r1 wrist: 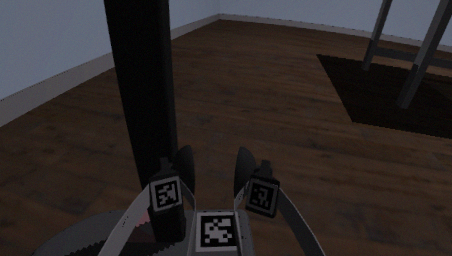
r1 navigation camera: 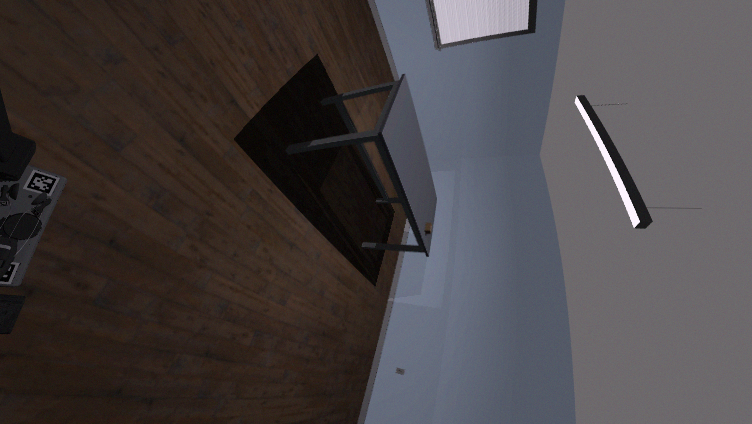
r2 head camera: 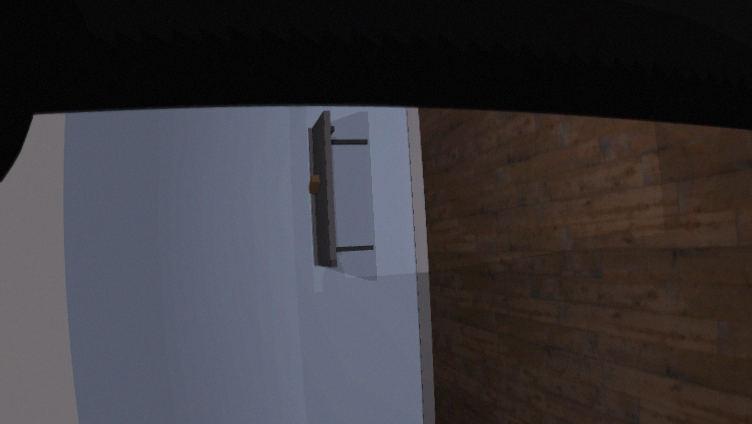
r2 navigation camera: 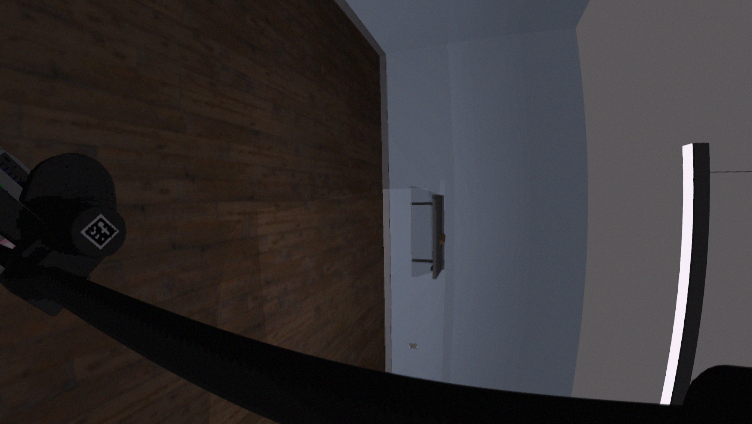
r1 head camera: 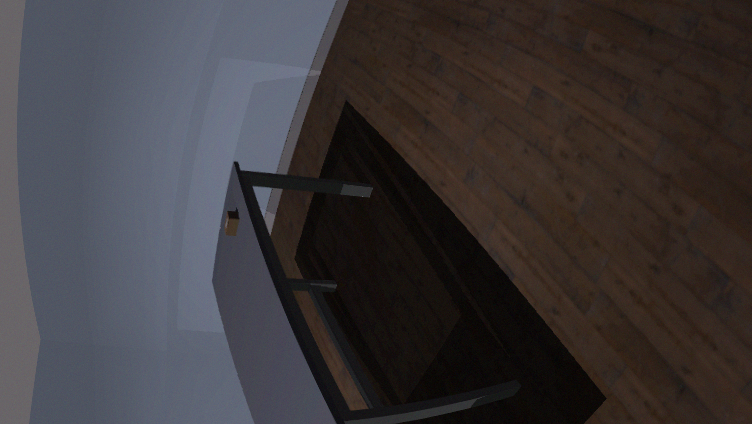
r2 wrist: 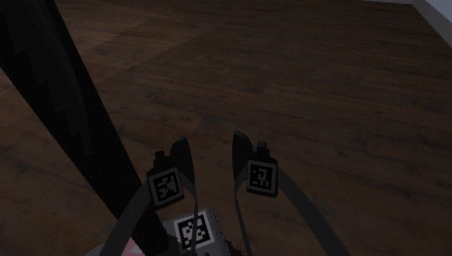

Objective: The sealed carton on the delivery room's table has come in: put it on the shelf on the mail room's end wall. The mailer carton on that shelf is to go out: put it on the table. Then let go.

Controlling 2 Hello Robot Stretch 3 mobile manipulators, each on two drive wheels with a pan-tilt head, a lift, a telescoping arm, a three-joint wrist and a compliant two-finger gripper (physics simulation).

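The sealed carton (r1 head camera: 232, 223) (r1 navigation camera: 428, 228), a small tan box, stands near one end of the grey table (r1 head camera: 252, 316) (r1 navigation camera: 405, 142). The mailer carton (r2 head camera: 314, 184) (r2 navigation camera: 441, 239), a small orange-brown box, sits near the middle of the wall shelf (r2 head camera: 325, 231) (r2 navigation camera: 437, 215), which has two brackets beneath it. The r1 gripper (r1 wrist: 215, 170) is open and empty, over its own base and away from the table. The r2 gripper (r2 wrist: 212, 162) is open and empty, low over its own base and away from the shelf.
A dark rug (r1 head camera: 473, 258) (r1 navigation camera: 273, 139) (r1 wrist: 345, 97) lies under the table. A dark mast (r1 wrist: 142, 90) (r2 wrist: 80, 125) stands beside each gripper. Walls with pale skirting bound the wooden floor. A window (r1 navigation camera: 484, 21) and hanging lamps (r1 navigation camera: 610, 158) (r2 navigation camera: 687, 263) show in the navigation views.
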